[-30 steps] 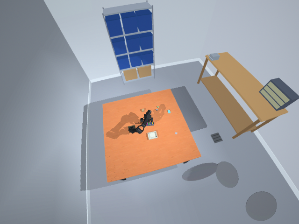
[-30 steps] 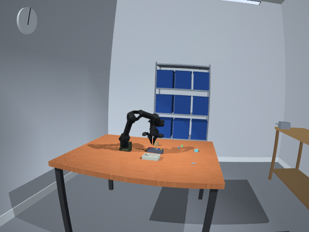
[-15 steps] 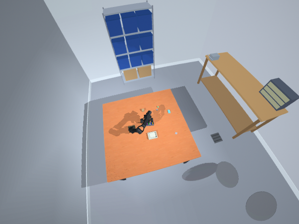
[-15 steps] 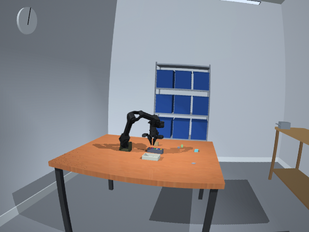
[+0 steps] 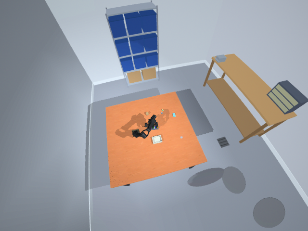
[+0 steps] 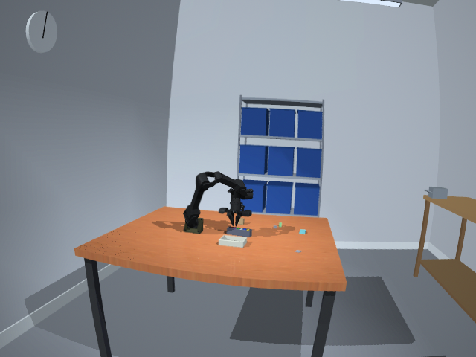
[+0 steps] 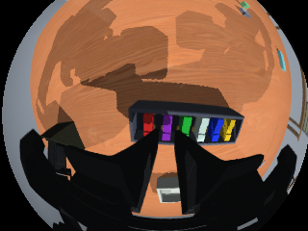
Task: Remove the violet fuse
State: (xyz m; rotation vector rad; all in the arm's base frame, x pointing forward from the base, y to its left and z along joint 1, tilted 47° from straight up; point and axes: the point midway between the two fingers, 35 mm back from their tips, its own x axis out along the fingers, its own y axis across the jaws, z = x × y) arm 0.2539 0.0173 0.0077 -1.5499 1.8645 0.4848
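My gripper tip is 2 cm above the violet fuse. The rest, counted from my gripper tip: white tray: 2 cm ahead, 20 cm to the right, 5 cm below.
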